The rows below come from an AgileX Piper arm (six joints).
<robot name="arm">
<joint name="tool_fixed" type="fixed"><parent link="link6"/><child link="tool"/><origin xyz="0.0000 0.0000 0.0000"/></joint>
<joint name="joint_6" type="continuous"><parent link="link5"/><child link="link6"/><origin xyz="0.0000 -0.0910 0.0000" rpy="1.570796 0.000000 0.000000"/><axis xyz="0 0 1"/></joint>
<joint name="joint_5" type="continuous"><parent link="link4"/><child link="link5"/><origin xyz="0.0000 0.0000 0.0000" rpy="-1.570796 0.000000 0.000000"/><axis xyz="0 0 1"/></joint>
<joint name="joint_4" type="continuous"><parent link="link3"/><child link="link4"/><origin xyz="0.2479 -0.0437 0.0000" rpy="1.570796 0.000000 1.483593"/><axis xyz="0 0 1"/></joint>
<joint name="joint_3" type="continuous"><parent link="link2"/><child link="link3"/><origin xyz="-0.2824 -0.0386 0.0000"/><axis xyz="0 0 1"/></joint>
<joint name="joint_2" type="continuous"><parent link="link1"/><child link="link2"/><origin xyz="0.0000 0.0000 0.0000" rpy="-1.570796 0.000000 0.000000"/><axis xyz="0 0 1"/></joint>
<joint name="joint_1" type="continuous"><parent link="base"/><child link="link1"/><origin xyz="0.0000 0.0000 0.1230"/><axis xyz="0 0 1"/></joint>
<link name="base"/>
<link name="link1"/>
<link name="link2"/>
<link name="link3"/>
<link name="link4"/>
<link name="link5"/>
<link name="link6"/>
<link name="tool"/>
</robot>
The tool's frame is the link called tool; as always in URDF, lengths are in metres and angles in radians. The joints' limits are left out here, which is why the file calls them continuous.
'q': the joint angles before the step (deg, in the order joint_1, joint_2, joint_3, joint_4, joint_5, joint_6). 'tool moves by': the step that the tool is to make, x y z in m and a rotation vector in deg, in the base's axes. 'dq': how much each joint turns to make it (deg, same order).
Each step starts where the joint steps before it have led.
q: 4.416 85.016 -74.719 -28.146 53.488 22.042
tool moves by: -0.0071 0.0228 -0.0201 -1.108 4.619 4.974
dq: 4.381 -0.193 4.012 0.006 0.544 -1.091
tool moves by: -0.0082 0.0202 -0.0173 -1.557 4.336 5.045
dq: 4.091 0.005 3.329 0.041 0.693 -1.580
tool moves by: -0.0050 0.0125 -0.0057 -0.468 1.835 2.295
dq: 2.603 -0.010 1.048 0.160 0.896 -0.165
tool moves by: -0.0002 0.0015 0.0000 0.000 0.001 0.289
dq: 0.290 0.007 -0.008 0.001 0.002 0.000
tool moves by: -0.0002 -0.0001 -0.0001 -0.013 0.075 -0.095
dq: 0.001 -0.011 0.023 -0.005 0.099 0.062
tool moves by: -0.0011 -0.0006 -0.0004 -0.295 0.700 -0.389
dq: 0.017 0.006 -0.003 -0.007 0.858 0.019
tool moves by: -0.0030 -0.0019 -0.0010 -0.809 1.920 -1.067
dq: -0.018 0.013 -0.007 0.004 2.327 -0.015
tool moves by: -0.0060 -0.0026 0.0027 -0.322 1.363 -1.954
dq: 0.001 -0.760 0.007 0.125 2.786 0.764
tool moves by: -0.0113 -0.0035 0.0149 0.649 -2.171 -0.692
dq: -0.001 -3.207 0.058 0.072 1.095 0.205
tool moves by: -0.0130 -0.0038 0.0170 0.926 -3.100 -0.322
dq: -0.003 -3.715 -0.002 0.065 0.571 0.056
